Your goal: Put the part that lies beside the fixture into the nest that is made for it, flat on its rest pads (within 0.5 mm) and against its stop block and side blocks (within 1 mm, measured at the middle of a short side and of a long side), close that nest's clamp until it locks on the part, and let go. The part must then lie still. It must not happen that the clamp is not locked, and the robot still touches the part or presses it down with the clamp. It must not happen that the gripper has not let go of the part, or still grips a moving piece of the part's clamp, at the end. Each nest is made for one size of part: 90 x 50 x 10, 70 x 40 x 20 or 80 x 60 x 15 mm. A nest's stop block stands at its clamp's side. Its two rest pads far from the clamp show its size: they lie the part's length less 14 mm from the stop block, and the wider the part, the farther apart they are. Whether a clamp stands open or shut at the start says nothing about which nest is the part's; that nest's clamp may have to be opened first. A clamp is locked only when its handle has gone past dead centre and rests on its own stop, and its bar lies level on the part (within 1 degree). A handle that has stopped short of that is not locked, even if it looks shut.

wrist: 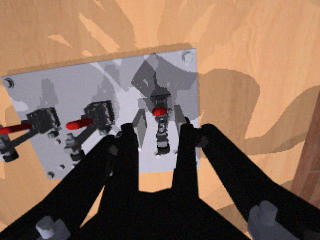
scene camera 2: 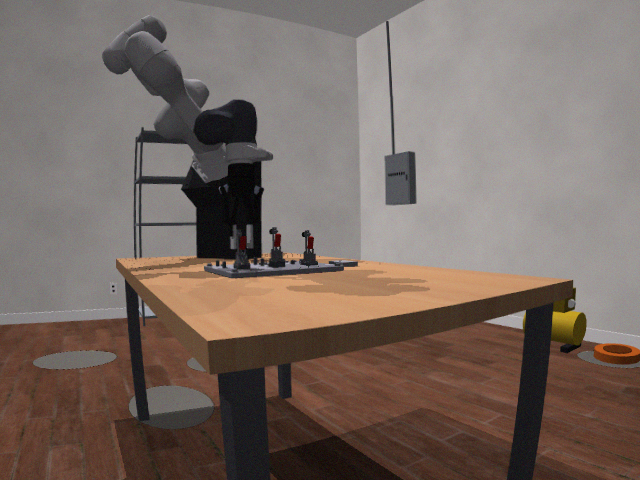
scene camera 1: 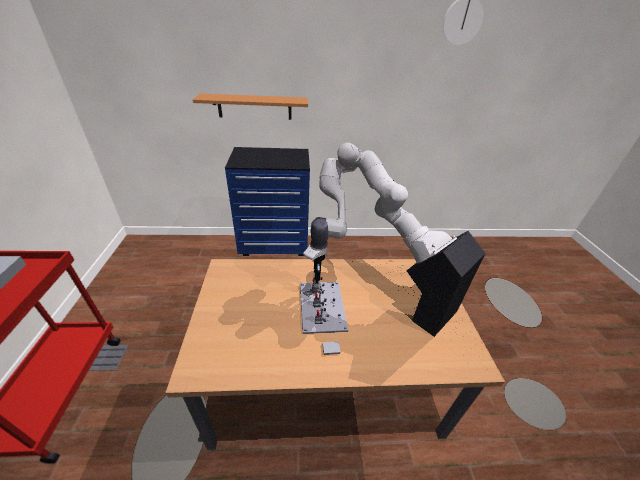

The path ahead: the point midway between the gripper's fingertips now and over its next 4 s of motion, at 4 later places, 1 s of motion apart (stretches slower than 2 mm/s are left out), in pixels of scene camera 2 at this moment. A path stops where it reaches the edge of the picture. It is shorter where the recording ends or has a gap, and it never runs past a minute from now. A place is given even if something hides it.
The gripper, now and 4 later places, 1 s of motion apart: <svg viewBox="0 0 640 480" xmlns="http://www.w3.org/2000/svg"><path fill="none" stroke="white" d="M241 248L242 231L241 221L245 205L315 206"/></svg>
